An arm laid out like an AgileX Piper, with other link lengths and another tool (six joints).
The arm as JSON. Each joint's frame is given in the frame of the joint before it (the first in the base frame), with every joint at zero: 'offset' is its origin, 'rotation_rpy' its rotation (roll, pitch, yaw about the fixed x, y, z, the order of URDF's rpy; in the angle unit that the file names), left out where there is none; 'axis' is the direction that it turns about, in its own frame. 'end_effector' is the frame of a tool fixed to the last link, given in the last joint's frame.
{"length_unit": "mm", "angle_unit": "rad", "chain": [
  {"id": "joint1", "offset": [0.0, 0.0, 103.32], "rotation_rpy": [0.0, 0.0, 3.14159], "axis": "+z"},
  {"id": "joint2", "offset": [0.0, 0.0, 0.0], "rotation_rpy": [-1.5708, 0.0, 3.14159], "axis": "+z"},
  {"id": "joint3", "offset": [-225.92, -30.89, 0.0], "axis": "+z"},
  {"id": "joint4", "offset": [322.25, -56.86, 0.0], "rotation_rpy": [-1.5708, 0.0, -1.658], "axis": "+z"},
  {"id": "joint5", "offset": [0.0, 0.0, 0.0], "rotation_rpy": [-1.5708, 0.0, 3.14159], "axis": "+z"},
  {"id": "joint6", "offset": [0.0, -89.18, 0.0], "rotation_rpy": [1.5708, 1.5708, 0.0], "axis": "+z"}
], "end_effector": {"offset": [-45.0, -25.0, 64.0], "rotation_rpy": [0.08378, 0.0, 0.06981]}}
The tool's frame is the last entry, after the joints.
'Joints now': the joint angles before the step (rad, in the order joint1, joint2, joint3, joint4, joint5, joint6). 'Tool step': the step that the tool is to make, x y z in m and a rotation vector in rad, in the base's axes. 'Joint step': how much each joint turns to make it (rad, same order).
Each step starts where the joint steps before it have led.
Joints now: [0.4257, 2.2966, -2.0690, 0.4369, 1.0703, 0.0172]
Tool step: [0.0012, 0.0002, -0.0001, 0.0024, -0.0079, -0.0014]
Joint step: [-0.0002, 0.0015, -0.0002, 0.0006, -0.0092, -0.0032]
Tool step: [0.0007, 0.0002, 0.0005, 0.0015, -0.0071, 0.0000]
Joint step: [0.0001, -0.0001, 0.0000, 0.0000, -0.0065, -0.0031]
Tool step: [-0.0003, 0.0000, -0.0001, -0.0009, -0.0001, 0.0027]
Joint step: [0.0000, 0.0000, 0.0000, 0.0000, 0.0014, -0.0025]
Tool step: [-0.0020, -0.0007, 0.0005, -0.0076, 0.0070, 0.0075]
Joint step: [0.0000, -0.0033, 0.0000, -0.0046, 0.0146, -0.0010]
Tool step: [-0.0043, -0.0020, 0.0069, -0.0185, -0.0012, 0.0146]
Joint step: [0.0012, -0.0196, 0.0023, -0.0188, 0.0263, -0.0003]
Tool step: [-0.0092, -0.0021, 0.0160, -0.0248, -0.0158, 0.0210]
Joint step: [0.0069, -0.0509, 0.0207, -0.0305, 0.0283, 0.0001]
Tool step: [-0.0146, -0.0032, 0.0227, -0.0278, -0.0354, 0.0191]
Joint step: [0.0129, -0.0894, 0.0564, -0.0413, 0.0131, 0.0017]
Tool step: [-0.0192, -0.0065, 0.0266, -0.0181, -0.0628, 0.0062]
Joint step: [0.0150, -0.1340, 0.1093, -0.0447, -0.0260, 0.0030]
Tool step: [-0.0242, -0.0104, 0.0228, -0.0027, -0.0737, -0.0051]
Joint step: [0.0139, -0.1665, 0.1602, -0.0368, -0.0615, 0.0036]
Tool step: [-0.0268, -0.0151, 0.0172, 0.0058, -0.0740, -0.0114]
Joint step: [0.0079, -0.1786, 0.1784, -0.0303, -0.0710, 0.0034]
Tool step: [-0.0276, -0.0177, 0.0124, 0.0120, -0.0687, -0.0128]
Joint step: [0.0020, -0.1774, 0.1733, -0.0220, -0.0641, 0.0017]
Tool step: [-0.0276, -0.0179, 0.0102, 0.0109, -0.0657, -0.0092]
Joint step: [0.0002, -0.1707, 0.1526, -0.0214, -0.0461, 0.0009]
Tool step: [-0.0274, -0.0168, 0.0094, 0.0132, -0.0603, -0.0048]
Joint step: [-0.0002, -0.1638, 0.1301, -0.0163, -0.0262, -0.0003]
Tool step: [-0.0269, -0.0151, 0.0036, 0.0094, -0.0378, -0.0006]
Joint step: [0.0002, -0.1523, 0.1157, -0.0095, -0.0012, 0.0002]
